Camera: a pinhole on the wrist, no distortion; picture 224 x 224 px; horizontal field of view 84.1 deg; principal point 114.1 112.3 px. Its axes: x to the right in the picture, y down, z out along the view. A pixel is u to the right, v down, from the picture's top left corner.
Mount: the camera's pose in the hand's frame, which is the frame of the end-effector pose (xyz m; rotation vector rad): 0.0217 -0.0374 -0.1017 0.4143 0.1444 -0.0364
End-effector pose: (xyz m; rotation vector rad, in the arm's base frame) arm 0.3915 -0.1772 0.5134 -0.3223 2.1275 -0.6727
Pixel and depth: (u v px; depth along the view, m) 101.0 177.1 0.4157
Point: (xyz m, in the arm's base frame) 0.6575 -0.3320 0.3070
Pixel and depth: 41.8 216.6 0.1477
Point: 0.4885 -0.1799 0.4816
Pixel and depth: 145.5 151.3 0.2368
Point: 0.4277 -0.3302 0.4082
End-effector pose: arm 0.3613 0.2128 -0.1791 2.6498 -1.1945 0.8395
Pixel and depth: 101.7 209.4 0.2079
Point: 0.4301 0.1189 -0.2912
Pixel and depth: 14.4 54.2 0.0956
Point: 0.4120 0.3284 -0.1709
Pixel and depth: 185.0 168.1 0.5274
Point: 0.7903 -0.1653 -0.3181
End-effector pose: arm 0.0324 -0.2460 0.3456 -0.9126 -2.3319 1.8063
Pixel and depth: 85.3 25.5 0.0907
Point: -0.0134 -0.2242 0.4746
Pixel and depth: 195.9 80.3 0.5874
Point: -0.6498 -0.3503 0.4765
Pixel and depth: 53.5 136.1 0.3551
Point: -0.0405 -0.5458 0.3955
